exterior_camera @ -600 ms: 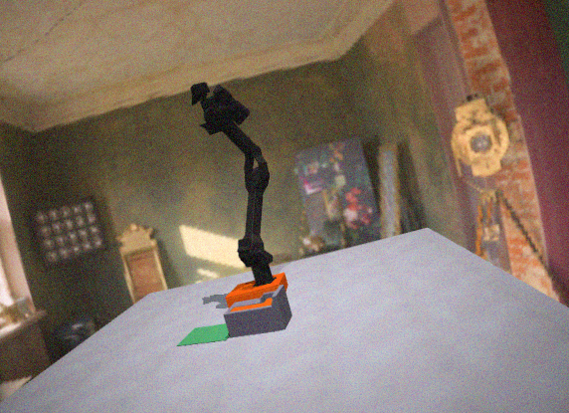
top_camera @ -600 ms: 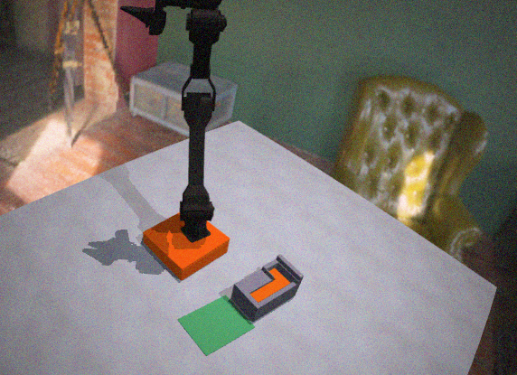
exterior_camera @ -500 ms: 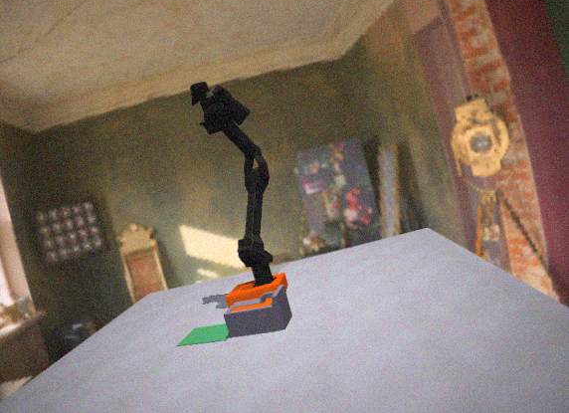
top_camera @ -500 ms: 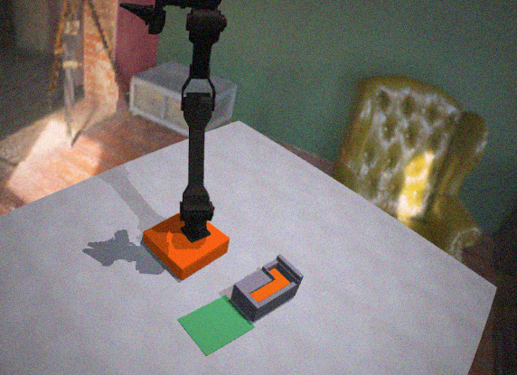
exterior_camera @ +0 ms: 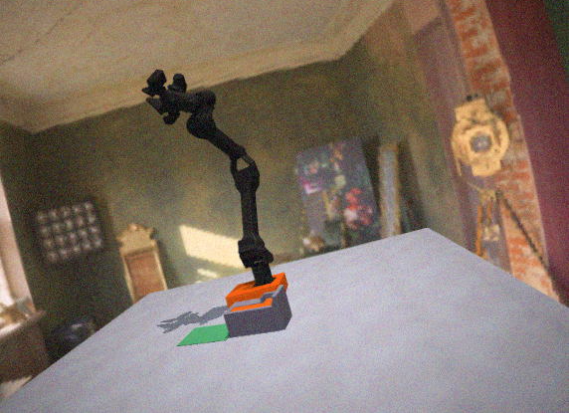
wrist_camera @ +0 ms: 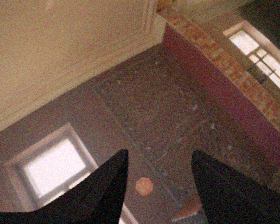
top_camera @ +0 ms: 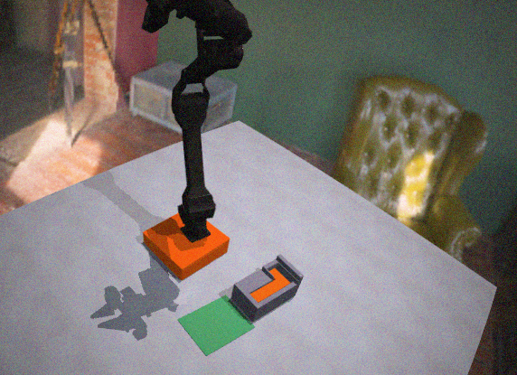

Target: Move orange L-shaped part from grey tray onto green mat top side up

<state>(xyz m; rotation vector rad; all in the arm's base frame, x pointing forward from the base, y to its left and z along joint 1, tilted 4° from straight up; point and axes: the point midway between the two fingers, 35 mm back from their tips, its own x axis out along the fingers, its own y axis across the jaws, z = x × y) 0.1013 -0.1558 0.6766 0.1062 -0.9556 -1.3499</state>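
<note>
The orange L-shaped part lies 190 mm ahead of my gripper tip, 280 mm to the left of it and 690 mm below it. Round my gripper tip: green mat: 190 mm ahead, 110 mm to the left, 750 mm below.
</note>
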